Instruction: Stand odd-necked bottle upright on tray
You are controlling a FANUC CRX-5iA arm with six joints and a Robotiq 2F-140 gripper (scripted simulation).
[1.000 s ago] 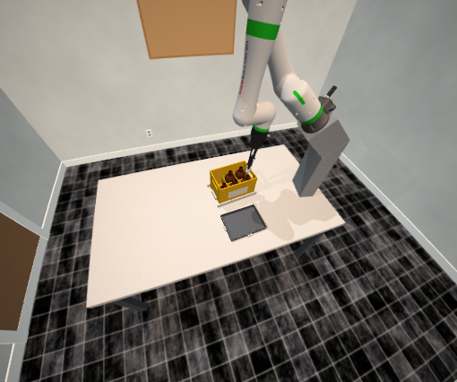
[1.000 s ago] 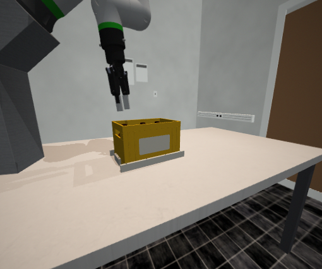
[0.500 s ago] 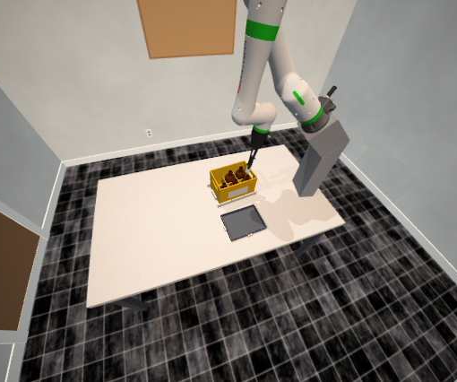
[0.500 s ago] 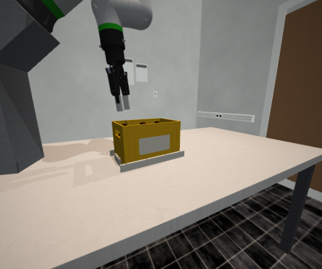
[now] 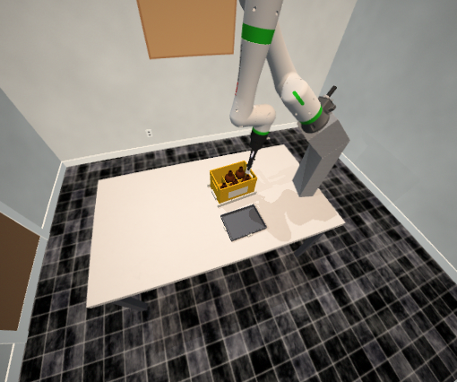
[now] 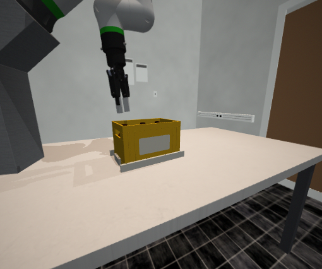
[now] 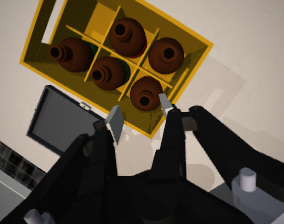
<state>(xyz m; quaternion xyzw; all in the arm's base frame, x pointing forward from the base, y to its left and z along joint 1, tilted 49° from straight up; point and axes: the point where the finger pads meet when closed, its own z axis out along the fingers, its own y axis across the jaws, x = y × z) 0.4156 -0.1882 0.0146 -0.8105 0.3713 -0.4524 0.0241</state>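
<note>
The brown bottle lies 90 mm ahead of my hand, 20 mm to the right of it and 160 mm below it. The rest, counted from my hand: crate: 80 mm ahead, 60 mm to the right, 160 mm below; dark grey tray: 190 mm ahead, 190 mm to the left, 240 mm below.
</note>
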